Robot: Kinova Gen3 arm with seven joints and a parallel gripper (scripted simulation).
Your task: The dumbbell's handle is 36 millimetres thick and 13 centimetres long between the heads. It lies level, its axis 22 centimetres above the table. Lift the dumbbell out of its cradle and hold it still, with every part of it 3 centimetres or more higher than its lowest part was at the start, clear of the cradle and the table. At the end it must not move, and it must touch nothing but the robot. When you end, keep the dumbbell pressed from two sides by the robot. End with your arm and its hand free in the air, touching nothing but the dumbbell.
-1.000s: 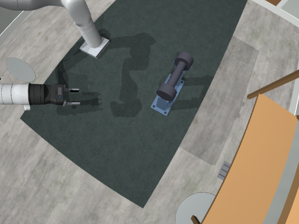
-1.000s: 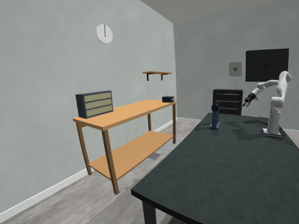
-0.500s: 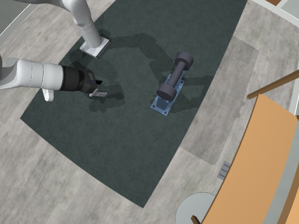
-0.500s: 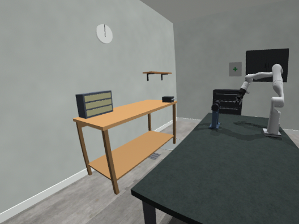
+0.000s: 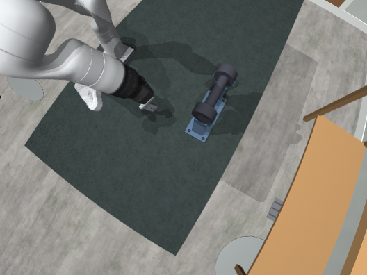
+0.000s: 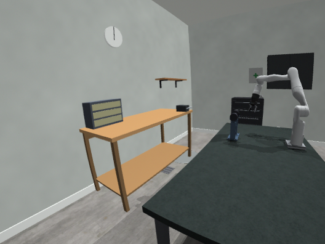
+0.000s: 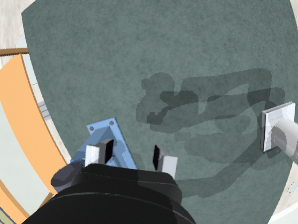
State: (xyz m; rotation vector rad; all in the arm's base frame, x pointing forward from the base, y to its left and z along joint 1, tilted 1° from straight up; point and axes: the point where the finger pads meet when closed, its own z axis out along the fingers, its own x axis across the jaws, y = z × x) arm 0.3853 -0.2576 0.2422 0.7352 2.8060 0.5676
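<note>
Right now the dark grey dumbbell is 18 cm ahead of my hand, 13 cm to the left of it and 4 cm below it. Also, from my hand: blue cradle (18 cm ahead, 13 cm to the left, 17 cm below).
</note>
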